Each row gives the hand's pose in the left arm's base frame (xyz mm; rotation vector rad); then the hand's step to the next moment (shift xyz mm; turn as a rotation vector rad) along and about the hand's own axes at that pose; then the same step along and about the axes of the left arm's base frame.
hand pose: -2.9 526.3 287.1 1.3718 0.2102 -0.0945
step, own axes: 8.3 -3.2 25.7 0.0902 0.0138 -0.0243
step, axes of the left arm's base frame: 9.9 -25.3 -0.1 0.0885 0.0315 -0.0095
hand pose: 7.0 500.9 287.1 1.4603 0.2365 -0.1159
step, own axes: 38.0 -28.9 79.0 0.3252 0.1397 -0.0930
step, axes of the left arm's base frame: 37.5 -79.0 -29.4 0.3385 0.1289 0.0523
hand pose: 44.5 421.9 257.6 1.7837 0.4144 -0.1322
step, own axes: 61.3 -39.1 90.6 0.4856 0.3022 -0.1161
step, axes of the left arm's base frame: 55.2 -66.4 -77.8 0.5408 0.1521 0.1582
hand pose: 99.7 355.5 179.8 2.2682 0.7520 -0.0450
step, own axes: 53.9 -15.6 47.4 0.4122 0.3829 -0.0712
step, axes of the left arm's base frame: 45.1 4.7 -57.8 0.5310 0.0404 0.1949
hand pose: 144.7 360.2 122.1 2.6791 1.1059 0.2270
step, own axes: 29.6 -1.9 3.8 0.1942 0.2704 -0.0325
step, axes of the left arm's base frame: 20.4 21.7 -2.6 0.3110 -0.0430 0.1153
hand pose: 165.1 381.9 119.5 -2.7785 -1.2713 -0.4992
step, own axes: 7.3 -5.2 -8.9 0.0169 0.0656 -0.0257
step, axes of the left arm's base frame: -1.8 7.2 10.2 0.0522 -0.0355 0.0355
